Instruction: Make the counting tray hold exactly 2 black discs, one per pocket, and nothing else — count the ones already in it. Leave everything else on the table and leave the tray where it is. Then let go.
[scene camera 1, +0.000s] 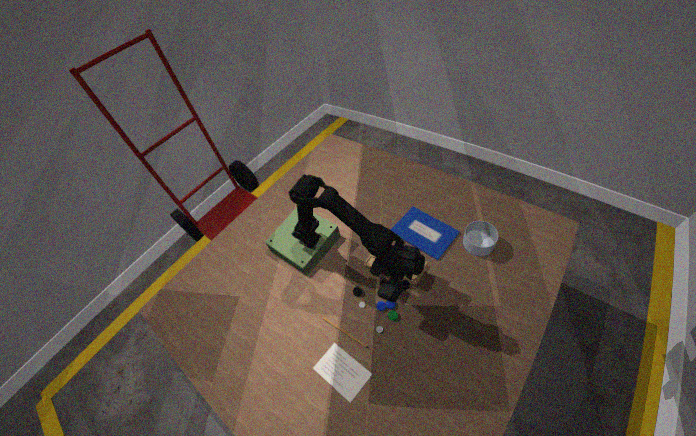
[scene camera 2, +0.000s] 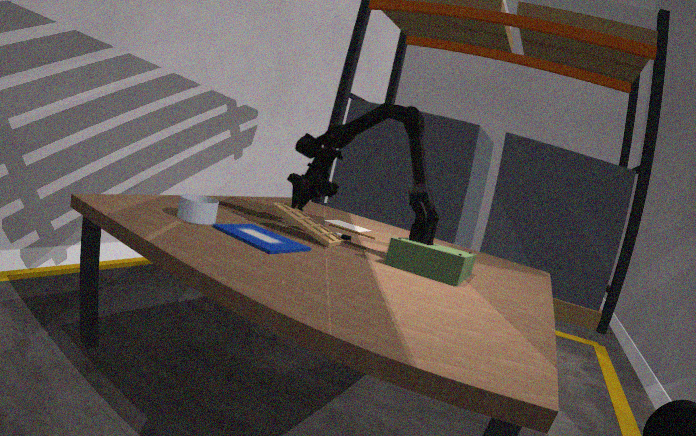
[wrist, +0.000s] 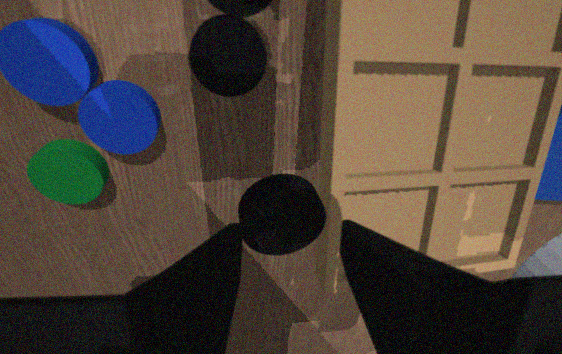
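Note:
My gripper (scene camera 1: 391, 293) (scene camera 2: 297, 204) (wrist: 290, 232) is shut on a black disc (wrist: 281, 212), which stands out beyond the fingertips in the wrist view, left of the pale wooden counting tray (scene camera 1: 370, 260) (scene camera 2: 313, 228) (wrist: 400, 182). The tray pockets seen in the wrist view show no disc; other pockets are cut off, and the arm hides much of the tray in scene camera 1. Another black disc (wrist: 228, 55) is further up in the wrist view, with part of one more black disc (wrist: 240, 4) at the top edge. A black disc (scene camera 1: 358, 291) lies near the tray in scene camera 1.
Two blue discs (scene camera 1: 381, 306) (wrist: 47, 62) (wrist: 120, 117), a green disc (scene camera 1: 393, 315) (wrist: 67, 171) and two white discs (scene camera 1: 362, 304) (scene camera 1: 379, 329) lie beside the tray. Also present are a blue booklet (scene camera 1: 441, 246) (scene camera 2: 287, 247), grey bowl (scene camera 1: 471, 247) (scene camera 2: 197, 213), pencil (scene camera 1: 345, 332) and paper (scene camera 1: 341, 372).

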